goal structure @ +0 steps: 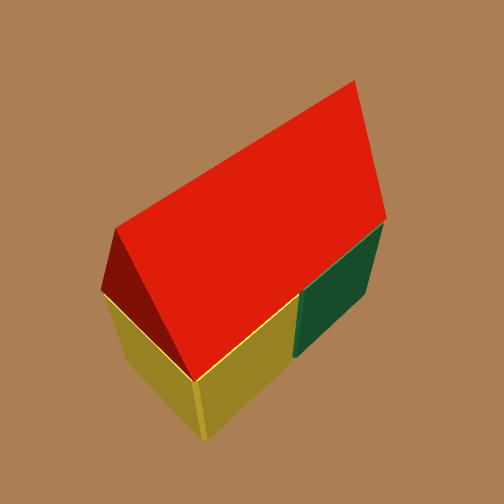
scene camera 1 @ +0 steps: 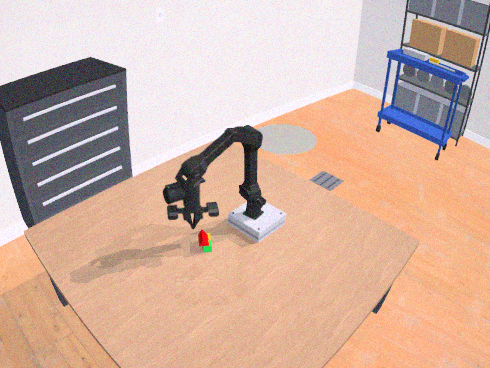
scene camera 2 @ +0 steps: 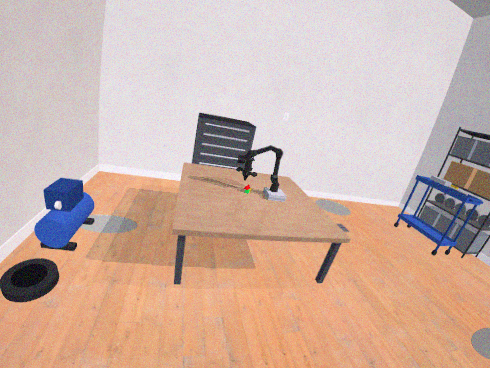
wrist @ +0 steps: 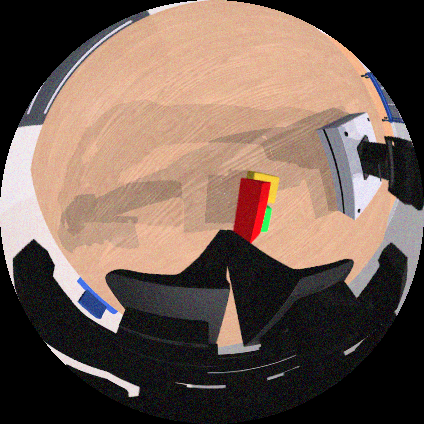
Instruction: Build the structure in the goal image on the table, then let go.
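Seen in the pictures: gripper, between the fingertips: (scene camera 1: 193,228) (scene camera 2: 244,180) (wrist: 224,234); arm's base, origin of its link: (scene camera 1: 253,213) (scene camera 2: 273,190) (wrist: 365,156).
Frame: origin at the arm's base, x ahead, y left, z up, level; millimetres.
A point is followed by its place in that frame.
A red block (scene camera 1: 202,238) {y -57, x 256, z 2 mm} (scene camera 2: 247,187) {y -51, x 246, z -7 mm} (wrist: 251,207) {y -75, x 241, z -1 mm}, long with a slanted top, sits uppermost in a small stack on the table (scene camera 1: 240,310) {y 239, x 418, z -56 mm} (scene camera 2: 225,220) {y 431, x 569, z -56 mm} (wrist: 200,65) {y -270, x 149, z -56 mm}. A green block (scene camera 1: 207,248) {y -34, x 255, z -37 mm} (scene camera 2: 247,192) {y -28, x 245, z -46 mm} (wrist: 267,220) {y -37, x 234, z -23 mm} shows low under it. A yellow block (scene camera 1: 209,237) {y -59, x 212, z -23 mm} (wrist: 265,177) {y -83, x 206, z -23 mm} shows beside and partly behind the red one; how they rest on each other is partly hidden. My gripper (scene camera 1: 194,228) {y -91, x 269, z 42 mm} (scene camera 2: 245,179) {y -91, x 269, z 42 mm} (wrist: 224,234) {y -91, x 269, z 42 mm} is shut and empty, pointing down just above and beside the stack. In the wrist view its tips cover the near end of the red block.
The arm's white base (scene camera 1: 257,222) {y 46, x 39, z -1 mm} (scene camera 2: 275,194) {y 72, x 15, z -4 mm} (wrist: 350,165) {y -18, x 69, z -2 mm} stands on the table close to the stack. A dark drawer cabinet (scene camera 1: 75,135) (scene camera 2: 225,140) stands behind the table. A blue cart (scene camera 1: 412,125) (scene camera 2: 427,232) stands on the floor off to the right.
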